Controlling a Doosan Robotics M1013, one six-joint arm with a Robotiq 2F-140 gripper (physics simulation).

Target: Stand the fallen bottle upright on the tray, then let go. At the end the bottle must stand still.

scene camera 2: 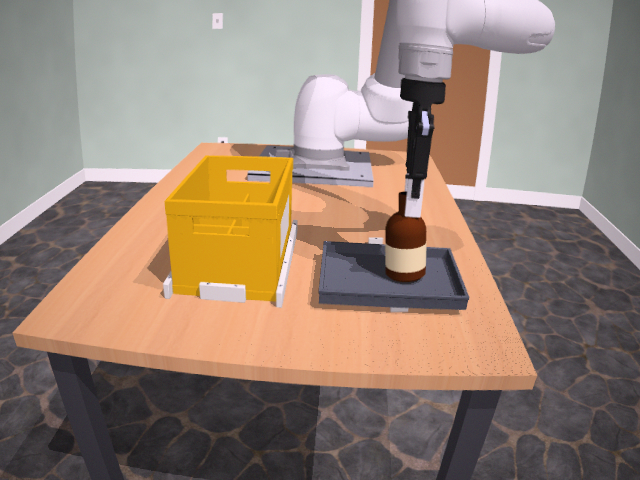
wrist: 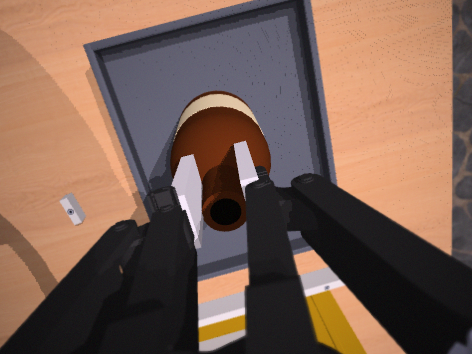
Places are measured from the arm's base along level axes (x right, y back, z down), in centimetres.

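Where they show: gripper, fingertip midpoint: (scene camera 2: 411, 213) (wrist: 219, 169); arm's base, link origin: (scene camera 2: 317, 161).
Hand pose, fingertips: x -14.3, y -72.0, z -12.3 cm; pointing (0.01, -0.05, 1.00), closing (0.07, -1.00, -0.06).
Each offset is from my fingertips to the centre of the thing. "*": to the spot under its first point.
The brown bottle @(dx +0.6, dy -0.2, dz +4.2 cm) (scene camera 2: 405, 235) (wrist: 215, 131) with a cream label is upright, its neck up, within the outline of the dark grey tray @(dx +2.7, dy -1.2, dz +11.3 cm) (scene camera 2: 387, 300) (wrist: 260, 60). Its base is at or very close to the tray floor; whether it touches cannot be told. My gripper (scene camera 2: 414, 198) (wrist: 219, 169) points down from above and is shut on the bottle's neck, with a pale finger pad on each side of it. The bottle's open mouth shows between the fingers in the wrist view. The tray's walls stand around the bottle, apart from it.
A yellow crate @(dx +31.2, dy +7.2, dz +5.3 cm) (scene camera 2: 224, 258) (wrist: 330, 322) stands left of the tray in the scene view, with white strips @(dx +32.2, dy -7.1, dz +12.6 cm) (scene camera 2: 222, 291) along its foot. A small white block @(* dx +3.3, dy +16.2, dz +12.9 cm) (scene camera 2: 375, 240) (wrist: 72, 209) sits beside the tray's far side. The arm's base plate (scene camera 2: 330, 179) is at the table's back.
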